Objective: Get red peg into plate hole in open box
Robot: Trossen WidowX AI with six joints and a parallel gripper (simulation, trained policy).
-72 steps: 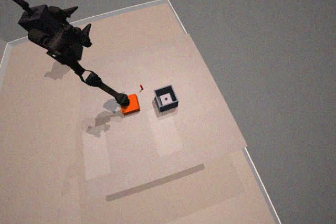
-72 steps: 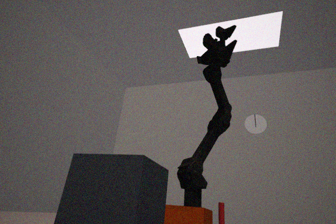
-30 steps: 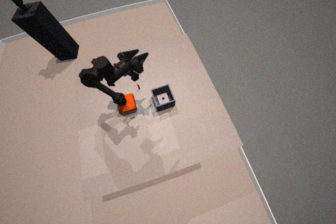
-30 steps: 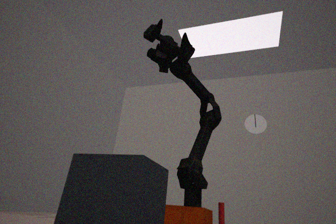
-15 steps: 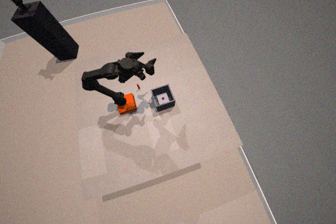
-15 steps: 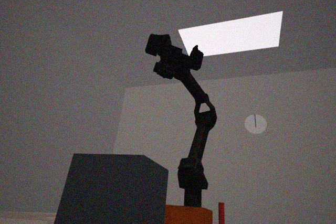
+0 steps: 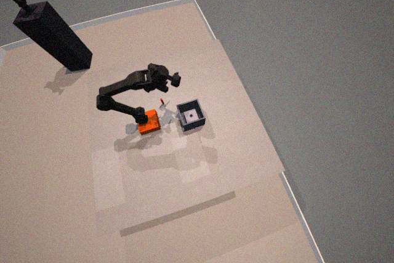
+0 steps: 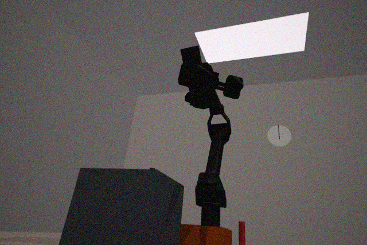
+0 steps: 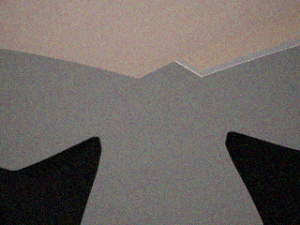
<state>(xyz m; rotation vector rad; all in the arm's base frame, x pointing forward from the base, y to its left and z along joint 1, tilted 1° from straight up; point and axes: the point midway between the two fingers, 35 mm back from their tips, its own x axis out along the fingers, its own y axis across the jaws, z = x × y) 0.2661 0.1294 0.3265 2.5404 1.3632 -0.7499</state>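
Now: the red peg 130 mm behind my gripper tip, 10 mm to the right of it and 340 mm below it. Round my gripper tip: light grey plate (80 mm ahead, 170 mm to the right, 340 mm below).
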